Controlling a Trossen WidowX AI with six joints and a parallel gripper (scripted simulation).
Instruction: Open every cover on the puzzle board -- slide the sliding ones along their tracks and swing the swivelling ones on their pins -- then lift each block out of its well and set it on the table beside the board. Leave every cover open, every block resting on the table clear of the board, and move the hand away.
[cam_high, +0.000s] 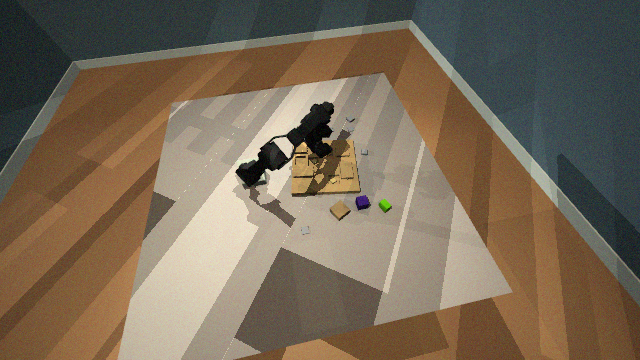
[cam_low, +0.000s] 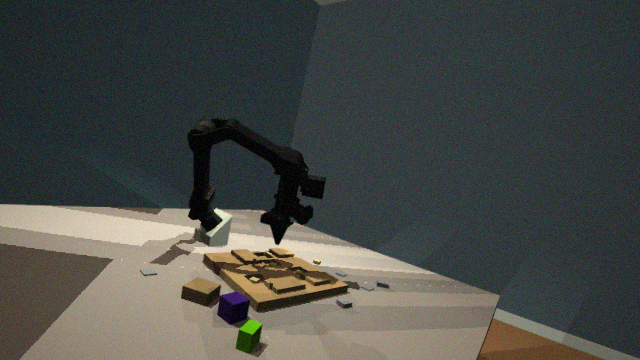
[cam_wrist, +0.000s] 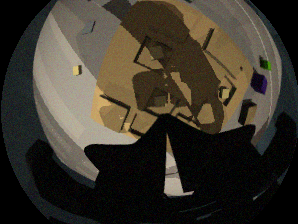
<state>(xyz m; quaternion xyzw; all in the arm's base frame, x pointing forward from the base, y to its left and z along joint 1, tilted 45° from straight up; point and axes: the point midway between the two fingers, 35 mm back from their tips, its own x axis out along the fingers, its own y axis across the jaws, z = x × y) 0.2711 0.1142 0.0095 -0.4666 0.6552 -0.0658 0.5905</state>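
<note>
Now: gripper tip 40 mm short of the tan puzzle board, 10 mm to the left of it and 60 mm above it. Round my gripper tip: purple block (190 mm ahead, 230 mm to the right, 60 mm below); then brown block (90 mm ahead, 260 mm to the right, 70 mm below); then green block (280 mm ahead, 250 mm to the right, 60 mm below).
</note>
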